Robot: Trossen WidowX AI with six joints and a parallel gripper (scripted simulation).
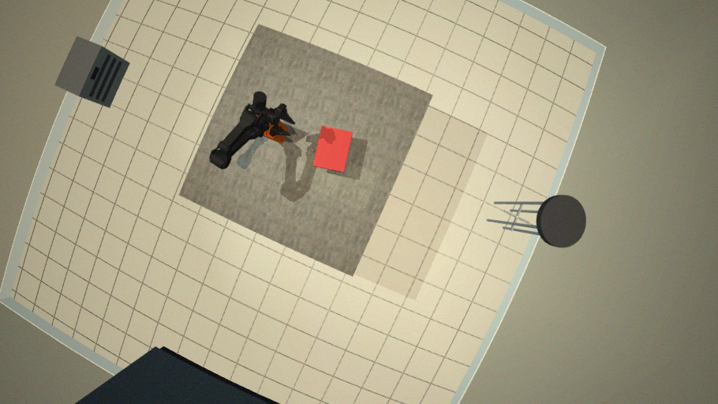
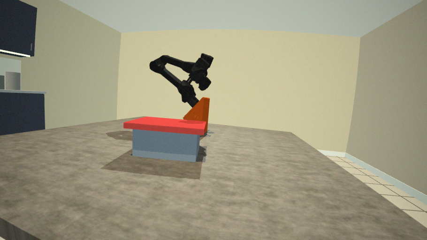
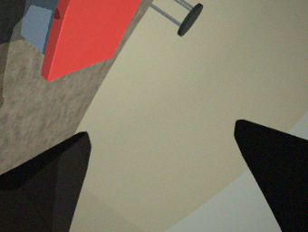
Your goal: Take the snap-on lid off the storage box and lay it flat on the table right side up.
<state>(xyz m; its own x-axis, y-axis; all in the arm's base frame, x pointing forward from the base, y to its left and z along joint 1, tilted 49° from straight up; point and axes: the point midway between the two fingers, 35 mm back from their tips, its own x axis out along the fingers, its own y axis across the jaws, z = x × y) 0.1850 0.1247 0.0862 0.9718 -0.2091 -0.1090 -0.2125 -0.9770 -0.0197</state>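
Now: gripper tip 19 cm short of the red lid, 3 cm to the right of it and 18 cm above it. From my gripper tip the other things lie so: blue-grey storage box (19 cm ahead, 3 cm to the left, 23 cm below).
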